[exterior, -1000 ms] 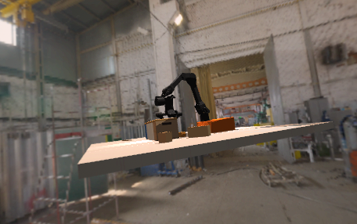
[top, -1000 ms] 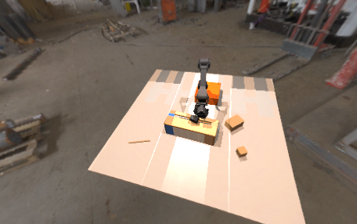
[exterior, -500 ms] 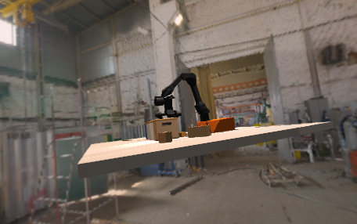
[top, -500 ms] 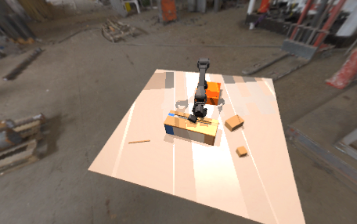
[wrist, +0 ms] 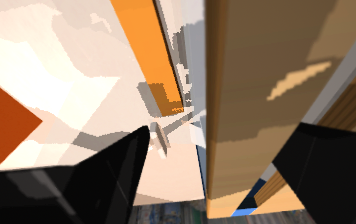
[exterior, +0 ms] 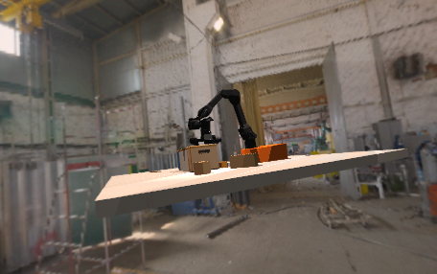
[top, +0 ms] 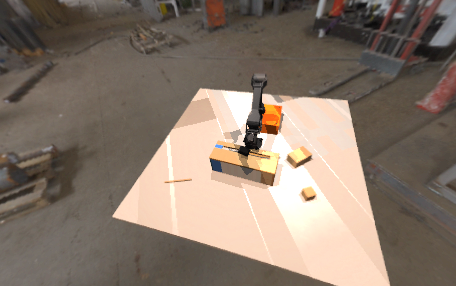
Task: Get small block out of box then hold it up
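Right now the brown block is 5 cm ahead of my gripper tip and 2 cm to the right of it. From my gripper tip the other things lie so: clear-fronted box (4 cm ahead, 2 cm to the left, 3 cm below); thin stick (26 cm ahead, 35 cm to the right, 8 cm below); brown cube (17 cm ahead, 39 cm to the left, 6 cm below).
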